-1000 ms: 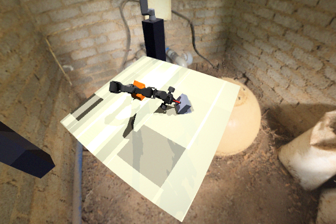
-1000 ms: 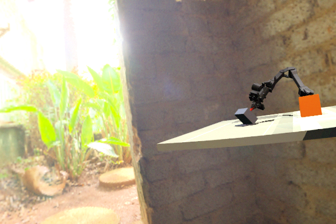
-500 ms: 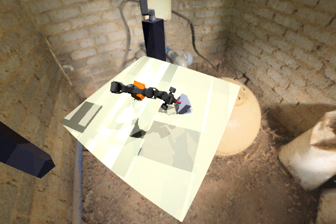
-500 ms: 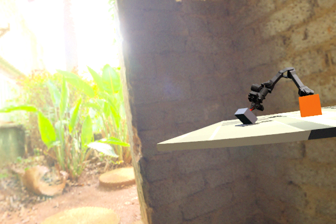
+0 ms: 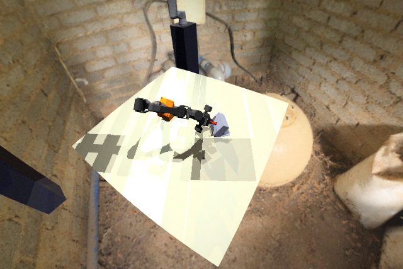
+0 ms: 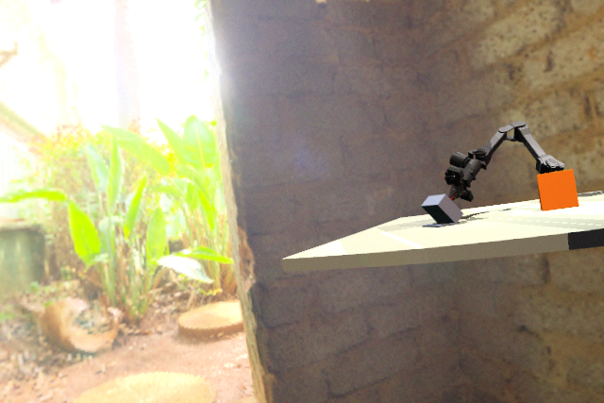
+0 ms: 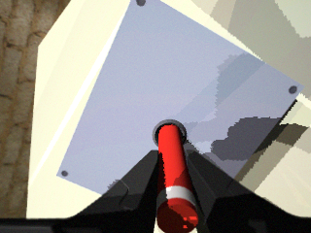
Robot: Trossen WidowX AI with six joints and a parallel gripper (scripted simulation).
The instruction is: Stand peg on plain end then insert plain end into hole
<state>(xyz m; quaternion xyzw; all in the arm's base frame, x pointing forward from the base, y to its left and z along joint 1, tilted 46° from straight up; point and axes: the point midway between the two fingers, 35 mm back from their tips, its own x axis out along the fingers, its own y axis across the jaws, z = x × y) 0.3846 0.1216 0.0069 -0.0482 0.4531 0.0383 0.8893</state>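
The sloped panel is 3 cm ahead of my gripper tip, 3 cm to the left of it and 4 cm below it. From my gripper tip the other things lie so: red peg: 1 cm behind, 1 cm to the right, 1 cm above.
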